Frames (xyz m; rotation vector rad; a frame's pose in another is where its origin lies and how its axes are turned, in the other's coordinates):
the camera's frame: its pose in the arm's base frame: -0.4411 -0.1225 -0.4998 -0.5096 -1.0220 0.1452
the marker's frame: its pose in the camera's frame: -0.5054 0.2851 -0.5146 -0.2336 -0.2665 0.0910
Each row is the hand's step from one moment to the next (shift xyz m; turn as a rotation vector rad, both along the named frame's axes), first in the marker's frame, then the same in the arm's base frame.
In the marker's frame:
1: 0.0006 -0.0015 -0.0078 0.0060 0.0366 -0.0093
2: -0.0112 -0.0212 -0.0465 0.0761 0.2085 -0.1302
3: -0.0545 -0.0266 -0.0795 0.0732 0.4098 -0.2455
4: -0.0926 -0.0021 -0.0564 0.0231 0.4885 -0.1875
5: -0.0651 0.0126 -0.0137 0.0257 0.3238 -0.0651
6: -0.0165 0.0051 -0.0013 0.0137 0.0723 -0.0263
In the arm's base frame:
1: 0.0068 -0.0040 0.0008 0.0208 0.0266 -0.0180
2: 0.0327 -0.0408 0.0002 0.2012 0.1417 -0.0751
3: 0.0479 -0.0811 -0.0336 0.3627 0.2428 -0.2075
4: 0.0223 -0.0733 -0.0768 0.3172 0.2992 -0.2901
5: -0.0039 -0.0303 -0.0604 0.1597 0.2281 -0.1794
6: -0.0024 -0.0054 -0.0163 0.0488 0.0503 -0.0347

